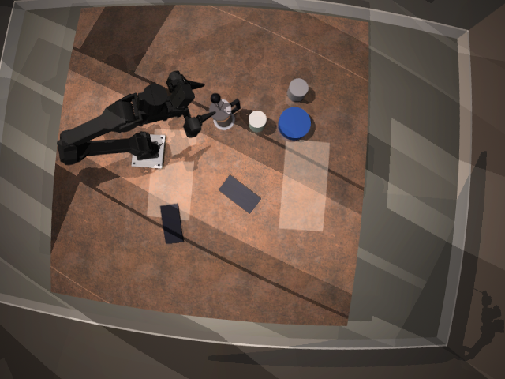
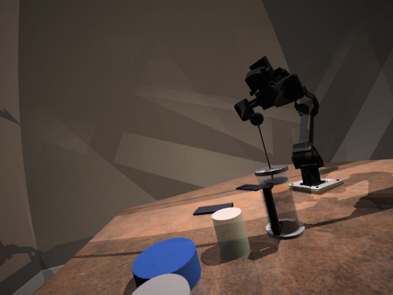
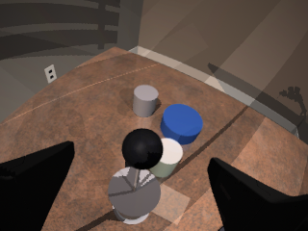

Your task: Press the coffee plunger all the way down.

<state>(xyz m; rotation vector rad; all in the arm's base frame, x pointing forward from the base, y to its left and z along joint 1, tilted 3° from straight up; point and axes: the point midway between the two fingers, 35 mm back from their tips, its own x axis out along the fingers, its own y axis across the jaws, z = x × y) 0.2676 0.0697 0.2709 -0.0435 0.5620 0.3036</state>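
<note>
The coffee press lies 15 cm below my gripper tip, 3 cm ahead of it and 1 cm to the left of it. From my gripper tip the other things lie so: cream cylinder: 24 cm below, 14 cm ahead, 3 cm to the right.
</note>
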